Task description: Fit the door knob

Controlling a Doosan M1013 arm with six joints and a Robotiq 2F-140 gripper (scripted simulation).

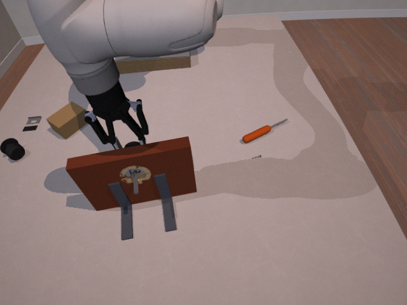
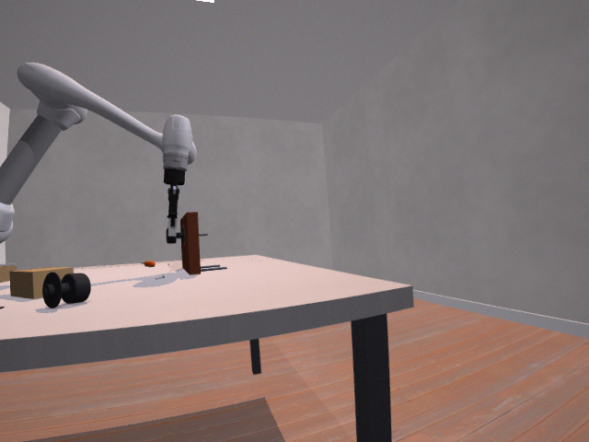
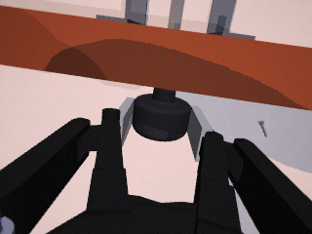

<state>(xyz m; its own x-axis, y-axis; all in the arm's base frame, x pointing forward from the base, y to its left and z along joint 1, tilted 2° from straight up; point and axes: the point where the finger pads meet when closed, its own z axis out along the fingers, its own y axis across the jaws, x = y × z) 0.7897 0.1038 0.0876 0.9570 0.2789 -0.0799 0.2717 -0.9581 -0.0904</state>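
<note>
The latch socket is 6 cm ahead of my hand, 3 cm below it and 2 cm to the left of it. Also, from my hand: tan box: 35 cm to the right, 24 cm behind, 13 cm below; brown wood panel: 6 cm ahead, 5 cm below, 2 cm to the left; screw: 35 cm to the left, 16 cm below, 11 cm behind.
</note>
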